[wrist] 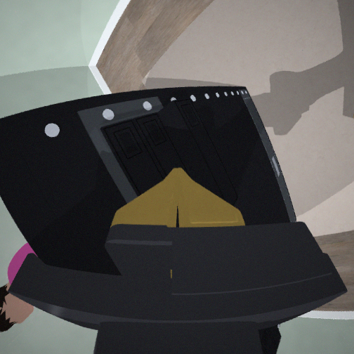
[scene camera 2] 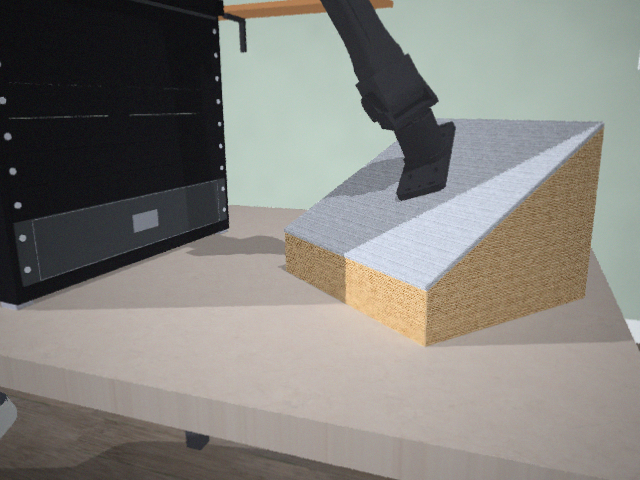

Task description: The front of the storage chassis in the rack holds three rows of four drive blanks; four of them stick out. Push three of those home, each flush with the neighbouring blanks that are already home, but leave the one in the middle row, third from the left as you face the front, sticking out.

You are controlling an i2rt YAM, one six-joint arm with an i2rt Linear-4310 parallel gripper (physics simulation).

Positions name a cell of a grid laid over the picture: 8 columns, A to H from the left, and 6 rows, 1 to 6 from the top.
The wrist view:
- gripper: E3
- black rack: B3
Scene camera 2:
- black rack: B3
